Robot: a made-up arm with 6 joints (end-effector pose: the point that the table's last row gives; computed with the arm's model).
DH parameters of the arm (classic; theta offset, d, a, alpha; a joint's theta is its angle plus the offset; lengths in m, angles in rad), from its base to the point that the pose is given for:
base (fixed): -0.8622 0 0.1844 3.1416
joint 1: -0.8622 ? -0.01 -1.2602
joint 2: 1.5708 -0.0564 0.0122 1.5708
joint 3: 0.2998 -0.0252 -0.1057 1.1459
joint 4: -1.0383 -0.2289 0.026 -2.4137
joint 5: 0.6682 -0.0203 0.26 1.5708
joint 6: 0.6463 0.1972 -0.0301 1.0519
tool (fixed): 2.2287 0.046 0 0
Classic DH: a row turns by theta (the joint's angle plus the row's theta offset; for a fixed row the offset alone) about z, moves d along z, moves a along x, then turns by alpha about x.
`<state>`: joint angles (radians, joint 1 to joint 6).
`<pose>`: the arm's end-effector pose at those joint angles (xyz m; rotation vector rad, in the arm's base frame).
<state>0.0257 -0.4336 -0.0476 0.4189 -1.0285 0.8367</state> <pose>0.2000 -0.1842 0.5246 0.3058 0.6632 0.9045</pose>
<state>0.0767 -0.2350 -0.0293 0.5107 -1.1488 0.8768</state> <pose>0.2136 -0.1884 0.4938 0.3910 0.6266 0.8705</pose>
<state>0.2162 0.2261 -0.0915 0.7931 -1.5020 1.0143</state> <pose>0.2937 -0.1888 0.4167 0.5777 0.6848 0.8098</pose>
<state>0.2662 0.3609 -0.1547 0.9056 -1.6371 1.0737</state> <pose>0.3280 -0.1942 0.3841 0.6520 0.7659 0.7584</pose>
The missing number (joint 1, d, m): -0.3511
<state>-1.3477 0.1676 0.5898 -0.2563 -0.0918 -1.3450</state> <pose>-0.0111 -0.4916 0.3070 -0.5243 -0.2129 -0.3320</pose>
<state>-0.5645 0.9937 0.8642 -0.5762 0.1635 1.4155</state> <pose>-0.2048 0.0687 -0.0477 0.1806 -2.5516 0.1168</pose>
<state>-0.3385 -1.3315 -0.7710 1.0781 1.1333 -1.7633</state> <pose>0.3214 -0.3492 0.6885 -1.7471 0.0496 -0.1550</pose>
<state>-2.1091 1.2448 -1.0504 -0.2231 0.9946 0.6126</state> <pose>0.3204 -0.1496 -0.1654 -0.4127 2.9479 0.3658</pose>
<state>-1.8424 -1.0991 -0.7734 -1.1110 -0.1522 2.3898</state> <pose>0.4155 -0.4725 0.5893 -0.1388 -0.0275 -1.7640</pose>
